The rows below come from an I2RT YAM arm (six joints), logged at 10 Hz.
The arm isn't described. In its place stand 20 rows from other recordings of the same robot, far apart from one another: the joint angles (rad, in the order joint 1, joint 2, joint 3, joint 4, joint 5, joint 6), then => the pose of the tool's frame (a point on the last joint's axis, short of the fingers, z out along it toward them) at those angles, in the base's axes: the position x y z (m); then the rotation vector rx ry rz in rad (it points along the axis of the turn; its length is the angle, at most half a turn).
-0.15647 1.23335 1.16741 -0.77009 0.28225 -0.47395 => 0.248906, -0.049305, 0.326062, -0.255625, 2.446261, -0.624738
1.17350 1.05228 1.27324 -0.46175 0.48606 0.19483 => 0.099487, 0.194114, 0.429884, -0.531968, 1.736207, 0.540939
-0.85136 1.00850 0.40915 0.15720 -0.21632 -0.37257 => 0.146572, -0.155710, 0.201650, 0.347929, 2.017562, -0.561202
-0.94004 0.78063 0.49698 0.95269 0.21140 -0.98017 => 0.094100, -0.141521, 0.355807, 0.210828, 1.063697, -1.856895
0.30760 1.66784 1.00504 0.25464 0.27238 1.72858 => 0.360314, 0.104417, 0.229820, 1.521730, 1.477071, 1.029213
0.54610 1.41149 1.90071 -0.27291 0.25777 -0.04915 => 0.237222, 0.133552, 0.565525, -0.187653, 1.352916, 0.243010
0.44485 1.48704 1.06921 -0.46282 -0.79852 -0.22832 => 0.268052, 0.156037, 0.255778, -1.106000, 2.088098, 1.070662
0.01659 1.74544 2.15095 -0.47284 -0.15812 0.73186 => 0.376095, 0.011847, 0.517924, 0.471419, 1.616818, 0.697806
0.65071 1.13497 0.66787 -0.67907 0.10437 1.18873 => 0.160896, 0.117834, 0.196383, 0.768102, 2.668454, 0.388199
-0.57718 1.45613 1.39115 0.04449 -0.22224 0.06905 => 0.294963, -0.182700, 0.417504, 0.339104, 1.558600, -0.219203
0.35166 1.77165 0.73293 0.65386 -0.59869 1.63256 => 0.316518, 0.137505, 0.152681, 1.016646, 2.185489, 1.729649
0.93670 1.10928 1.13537 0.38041 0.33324 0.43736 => 0.154329, 0.190200, 0.458813, 0.000594, 1.249175, 1.008800
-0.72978 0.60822 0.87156 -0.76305 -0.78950 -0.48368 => 0.099756, -0.055321, 0.338589, -0.227930, 1.901378, 0.007285
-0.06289 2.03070 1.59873 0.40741 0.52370 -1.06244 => 0.487503, -0.048538, 0.299413, -0.422724, 1.697944, -1.264875
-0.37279 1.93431 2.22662 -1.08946 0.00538 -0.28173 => 0.379689, -0.148693, 0.409901, 0.111465, 2.388904, -0.319238
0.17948 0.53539 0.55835 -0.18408 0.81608 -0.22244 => 0.136095, -0.001664, 0.298013, 0.261760, 1.715614, -0.733747
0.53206 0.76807 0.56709 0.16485 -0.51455 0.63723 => 0.152333, 0.110008, 0.303006, -0.344330, 1.734809, 1.288685
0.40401 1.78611 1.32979 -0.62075 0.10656 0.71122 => 0.345948, 0.143785, 0.220975, 0.441963, 2.621140, 0.234158
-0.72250 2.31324 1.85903 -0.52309 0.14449 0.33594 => 0.376233, -0.338483, 0.163894, 1.344758, 2.186746, -0.333023
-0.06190 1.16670 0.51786 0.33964 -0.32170 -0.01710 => 0.250545, -0.004251, 0.223207, -0.178499, 1.862465, 0.247642
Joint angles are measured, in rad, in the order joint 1, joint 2, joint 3, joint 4, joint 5, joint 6. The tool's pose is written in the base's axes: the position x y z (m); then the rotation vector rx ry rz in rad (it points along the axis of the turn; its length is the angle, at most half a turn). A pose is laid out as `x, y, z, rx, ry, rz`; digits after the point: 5 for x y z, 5 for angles.
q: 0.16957, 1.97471, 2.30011, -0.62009, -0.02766, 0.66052
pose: 0.43508, 0.07549, 0.45960, 0.44488, 1.85634, 0.59490
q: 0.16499, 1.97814, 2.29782, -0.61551, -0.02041, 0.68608
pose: 0.43701, 0.07350, 0.45790, 0.47838, 1.85042, 0.60210
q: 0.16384, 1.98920, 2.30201, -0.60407, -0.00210, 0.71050
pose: 0.44090, 0.07297, 0.45574, 0.51323, 1.83620, 0.60252
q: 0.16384, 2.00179, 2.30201, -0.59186, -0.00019, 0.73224
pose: 0.44551, 0.07366, 0.45162, 0.53512, 1.83241, 0.61533
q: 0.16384, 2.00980, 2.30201, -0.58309, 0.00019, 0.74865
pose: 0.44845, 0.07413, 0.44907, 0.55066, 1.82877, 0.62628
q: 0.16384, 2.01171, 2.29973, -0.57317, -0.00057, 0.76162
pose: 0.44960, 0.07435, 0.44854, 0.56074, 1.82126, 0.63758
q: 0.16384, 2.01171, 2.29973, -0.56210, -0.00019, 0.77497
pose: 0.44993, 0.07439, 0.44971, 0.57022, 1.80813, 0.64991
